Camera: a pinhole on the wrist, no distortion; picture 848 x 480 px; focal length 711.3 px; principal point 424.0 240.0 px. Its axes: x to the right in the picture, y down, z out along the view. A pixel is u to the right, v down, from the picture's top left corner.
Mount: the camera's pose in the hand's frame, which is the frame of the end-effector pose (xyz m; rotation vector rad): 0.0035 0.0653 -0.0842 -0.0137 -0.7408 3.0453
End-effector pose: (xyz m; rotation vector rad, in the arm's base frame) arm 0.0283 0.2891 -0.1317 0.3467 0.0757 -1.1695
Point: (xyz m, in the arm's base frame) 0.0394 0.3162 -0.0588
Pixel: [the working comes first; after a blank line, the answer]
In the camera's frame: 0.0392 -0.0397 0.1413

621 40
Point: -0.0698 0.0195 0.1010
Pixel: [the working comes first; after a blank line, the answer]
In the camera's frame: -0.1465 -0.0109 0.4416

188 222
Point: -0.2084 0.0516 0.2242
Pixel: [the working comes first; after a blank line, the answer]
In the camera's frame: -0.0358 0.0105 0.5922

381 253
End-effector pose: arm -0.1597 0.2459 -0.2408 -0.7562 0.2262 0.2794
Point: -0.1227 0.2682 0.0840
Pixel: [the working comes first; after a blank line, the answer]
In the camera's frame: 0.0578 0.0874 0.4205

522 388
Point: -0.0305 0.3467 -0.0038
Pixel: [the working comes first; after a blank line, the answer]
In the camera's frame: -0.0675 0.0142 0.3843

299 266
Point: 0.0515 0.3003 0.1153
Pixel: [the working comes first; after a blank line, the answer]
In the camera's frame: -0.1027 0.1069 0.4994

278 392
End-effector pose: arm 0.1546 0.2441 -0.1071 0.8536 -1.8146 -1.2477
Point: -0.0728 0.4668 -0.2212
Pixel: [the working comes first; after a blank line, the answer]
In the camera's frame: 0.1020 -0.1119 0.4000

605 41
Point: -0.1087 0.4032 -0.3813
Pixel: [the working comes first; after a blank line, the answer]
In the camera's frame: 0.0630 0.0178 0.5124

511 265
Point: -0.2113 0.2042 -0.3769
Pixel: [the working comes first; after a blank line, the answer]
In the camera's frame: -0.1568 0.0562 0.5309

214 315
